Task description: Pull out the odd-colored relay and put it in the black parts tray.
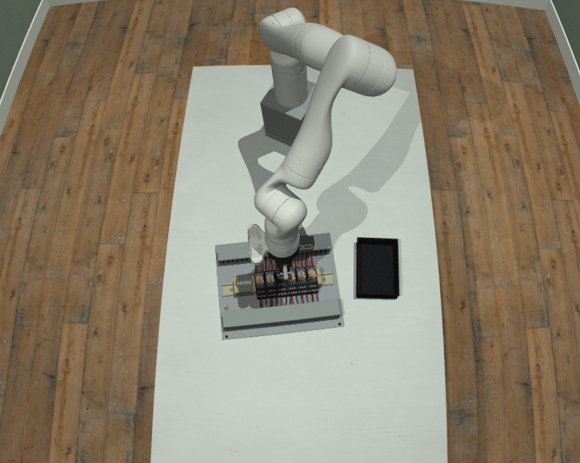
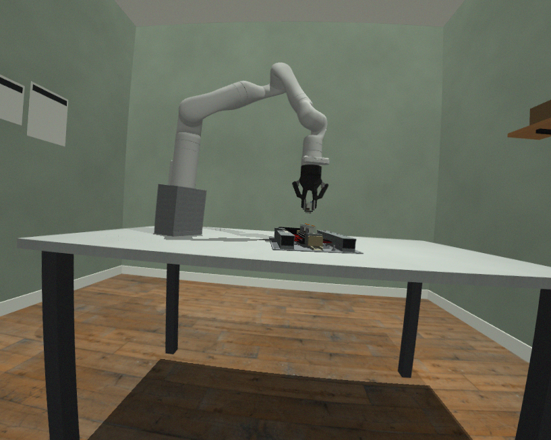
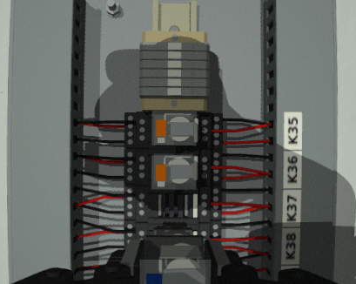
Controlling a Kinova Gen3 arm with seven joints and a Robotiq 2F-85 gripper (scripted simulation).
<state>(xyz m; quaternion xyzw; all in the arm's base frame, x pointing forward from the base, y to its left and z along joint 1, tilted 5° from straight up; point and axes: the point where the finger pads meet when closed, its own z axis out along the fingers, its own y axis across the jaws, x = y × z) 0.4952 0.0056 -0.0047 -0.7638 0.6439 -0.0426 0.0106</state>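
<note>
The black parts tray lies 250 mm to the left of my hand, 120 mm below it and 50 mm behind it. The rest, counted from my hand: blue-button relay (10 mm below); then grey relay panel (120 mm below, 20 mm to the right).
</note>
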